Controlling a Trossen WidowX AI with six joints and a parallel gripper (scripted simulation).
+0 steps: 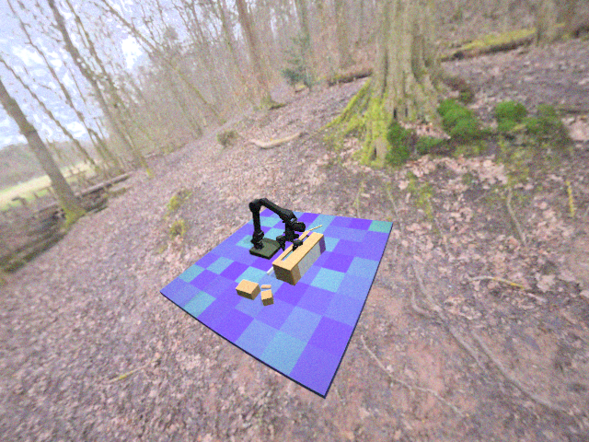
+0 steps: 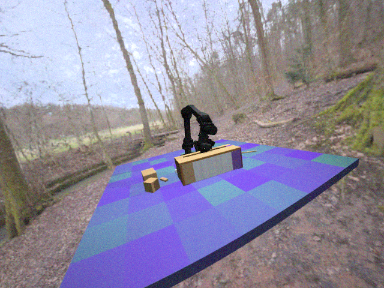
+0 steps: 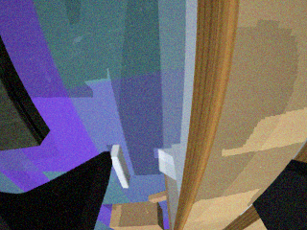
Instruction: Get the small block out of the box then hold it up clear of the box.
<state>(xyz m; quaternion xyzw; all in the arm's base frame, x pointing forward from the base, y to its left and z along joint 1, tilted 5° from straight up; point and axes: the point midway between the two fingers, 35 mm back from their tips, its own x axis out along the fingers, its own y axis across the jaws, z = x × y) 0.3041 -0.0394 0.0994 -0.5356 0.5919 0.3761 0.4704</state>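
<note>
Right now the tan block is 50 mm ahead of my gripper tip and 30 mm to the right of it. From my gripper tip the other things lie so: thin tan stick: 30 mm behind, 420 mm to the left, 80 mm below; then box: 40 mm ahead, 20 mm to the left, 20 mm below.
</note>
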